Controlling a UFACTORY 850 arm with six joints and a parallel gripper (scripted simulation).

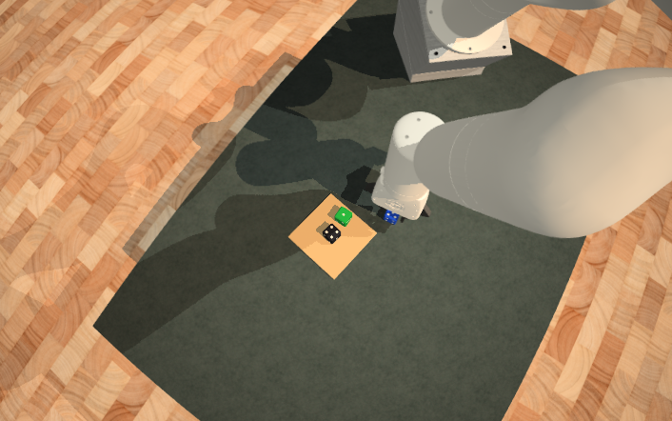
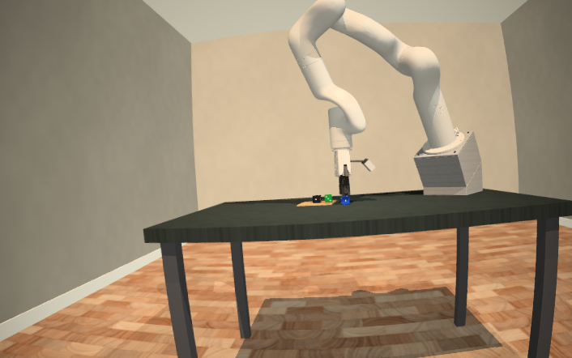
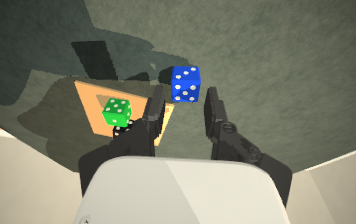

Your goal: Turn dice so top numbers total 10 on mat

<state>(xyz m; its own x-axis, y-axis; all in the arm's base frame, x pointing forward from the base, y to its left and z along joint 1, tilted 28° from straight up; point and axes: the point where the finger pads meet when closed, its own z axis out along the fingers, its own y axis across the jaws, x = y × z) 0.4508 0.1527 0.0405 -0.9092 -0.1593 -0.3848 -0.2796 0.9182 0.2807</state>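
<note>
My gripper is now 4 cm above the blue die. The rest, counted from my hand: green die: 8 cm ahead, 8 cm to the right, 4 cm below; black die: 12 cm ahead, 7 cm to the right, 4 cm below; orange mat: 12 cm ahead, 7 cm to the right, 5 cm below.
</note>
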